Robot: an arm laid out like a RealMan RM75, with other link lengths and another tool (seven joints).
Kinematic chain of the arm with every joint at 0, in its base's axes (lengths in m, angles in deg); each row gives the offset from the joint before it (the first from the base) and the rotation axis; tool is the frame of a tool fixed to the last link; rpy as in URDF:
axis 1: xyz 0 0 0.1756 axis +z
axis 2: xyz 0 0 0 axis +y
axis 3: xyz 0 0 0.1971 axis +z
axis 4: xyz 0 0 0 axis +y
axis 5: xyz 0 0 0.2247 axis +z
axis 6: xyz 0 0 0 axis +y
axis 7: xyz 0 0 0.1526 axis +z
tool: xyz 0.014 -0.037 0.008 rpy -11.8 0 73.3
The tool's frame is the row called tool.
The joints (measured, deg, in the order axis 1, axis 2, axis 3, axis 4, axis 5, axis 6, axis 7), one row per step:
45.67, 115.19, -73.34, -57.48, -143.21, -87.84, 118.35
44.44, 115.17, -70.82, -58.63, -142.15, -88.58, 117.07
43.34, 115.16, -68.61, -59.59, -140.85, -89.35, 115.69
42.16, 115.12, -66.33, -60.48, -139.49, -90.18, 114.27
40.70, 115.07, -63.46, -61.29, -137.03, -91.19, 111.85
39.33, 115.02, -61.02, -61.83, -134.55, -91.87, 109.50
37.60, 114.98, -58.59, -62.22, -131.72, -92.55, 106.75
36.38, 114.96, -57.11, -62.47, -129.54, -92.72, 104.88
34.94, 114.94, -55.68, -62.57, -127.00, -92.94, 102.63
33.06, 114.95, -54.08, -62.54, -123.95, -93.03, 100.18
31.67, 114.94, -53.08, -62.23, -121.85, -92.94, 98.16
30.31, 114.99, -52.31, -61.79, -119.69, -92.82, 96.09
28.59, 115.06, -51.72, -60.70, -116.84, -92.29, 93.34
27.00, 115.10, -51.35, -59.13, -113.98, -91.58, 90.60
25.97, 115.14, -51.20, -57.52, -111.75, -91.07, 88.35
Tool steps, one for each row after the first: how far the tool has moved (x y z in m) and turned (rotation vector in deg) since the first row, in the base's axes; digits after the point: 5 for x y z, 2 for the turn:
0.00226, -0.00042, 0.00679, 0.89, 2.50, -0.39
0.00381, -0.00130, 0.01240, 1.50, 4.95, -0.52
0.00631, -0.00259, 0.01856, 2.19, 7.43, -0.70
0.00831, -0.00437, 0.02530, 2.85, 11.14, -0.33
0.01023, -0.00584, 0.03122, 3.66, 14.57, 0.29
0.01391, -0.00845, 0.03724, 4.59, 18.20, 1.05
0.01586, -0.00970, 0.04149, 5.56, 20.74, 1.79
0.01851, -0.01178, 0.04553, 6.52, 23.49, 2.72
0.02317, -0.01480, 0.05037, 8.02, 26.70, 3.49
0.02775, -0.01718, 0.05331, 9.16, 28.75, 4.11
0.03192, -0.01981, 0.05514, 10.19, 30.77, 4.80
0.03818, -0.02321, 0.05549, 11.57, 33.25, 5.51
0.04507, -0.02661, 0.05454, 13.02, 35.66, 5.95
0.05004, -0.02930, 0.05237, 13.98, 37.57, 6.25

